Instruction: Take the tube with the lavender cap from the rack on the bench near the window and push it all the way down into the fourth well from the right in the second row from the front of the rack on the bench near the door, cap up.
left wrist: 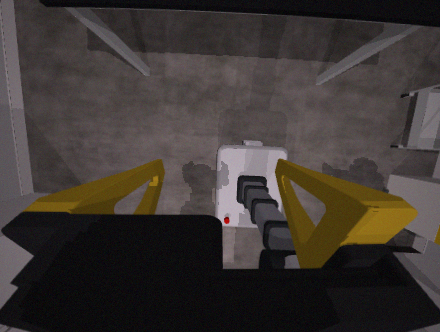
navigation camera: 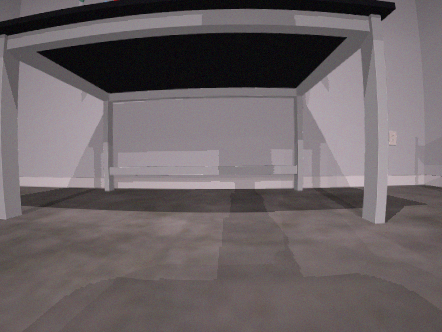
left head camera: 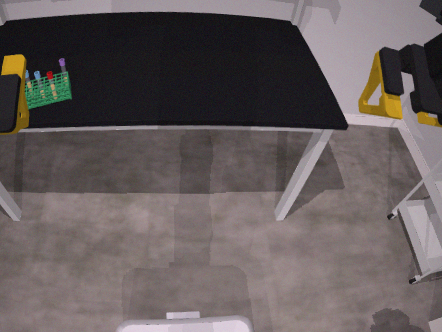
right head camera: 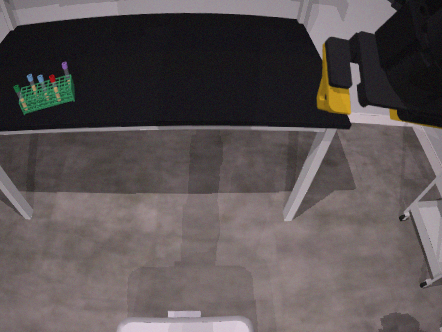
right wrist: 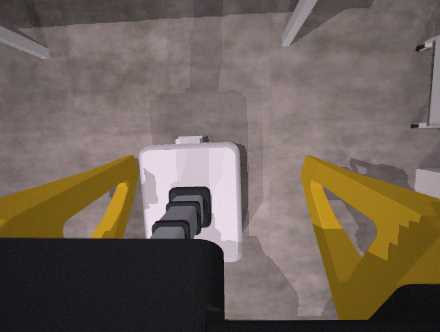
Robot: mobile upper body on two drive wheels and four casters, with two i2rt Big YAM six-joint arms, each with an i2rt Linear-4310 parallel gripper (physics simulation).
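Frame: origin at the left arm's base, x left, y back, z up, level; centimetres.
Where they show: left gripper, fingertip midpoint: [left wrist: 219, 165]; right gripper, fingertip midpoint: [left head camera: 391, 112] [right head camera: 356, 108] [right wrist: 219, 165].
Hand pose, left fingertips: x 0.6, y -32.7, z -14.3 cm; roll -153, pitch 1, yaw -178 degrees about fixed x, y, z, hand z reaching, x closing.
Note:
Things, the pixels of their top centre, and the offset from my left fingertips. "*": a spot on its surface instead. Level surfaces: height alone.
- lavender-capped tube at its top centre: [left head camera: 61, 59] [right head camera: 63, 63] dx +17.1, dy -67.8, dz -38.5 cm
- green wire rack at a spot on its surface: [left head camera: 70, 90] [right head camera: 73, 92] * dx +14.0, dy -61.7, dz -47.2 cm
- black bench top at its surface level: dz -50.4 cm
- red-capped tube at a spot on its surface: [left head camera: 49, 75] [right head camera: 51, 78] * dx +19.3, dy -59.8, dz -38.9 cm
- green-capped tube at a spot on its surface: [right head camera: 17, 88] * dx +31.5, dy -56.4, dz -39.1 cm
The lavender-capped tube [left head camera: 62, 63] [right head camera: 65, 66] stands upright, cap up, at the back right corner of a green wire rack [left head camera: 70, 90] [right head camera: 73, 91]. The rack stands at the left of the black bench top [left head camera: 190, 75] [right head camera: 195, 75]. My left gripper [left wrist: 219, 165] is open and empty. In the left head camera, one of its fingers shows at the left edge and covers the rack's left end. My right gripper [right wrist: 219, 165] [left head camera: 400, 114] [right head camera: 370, 111] is open and empty, at the right end of the bench, far from the rack. The second rack does not show.
A red-capped tube [left head camera: 49, 75] [right head camera: 52, 78], blue-capped tubes [right head camera: 30, 78] [right head camera: 40, 78] and a green-capped tube [right head camera: 17, 88] stand in the same rack. Bench legs [left head camera: 302, 177] [navigation camera: 375, 130] reach the floor. A white cart [left head camera: 420, 235] stands at the right. My white base [right wrist: 225, 200] is below.

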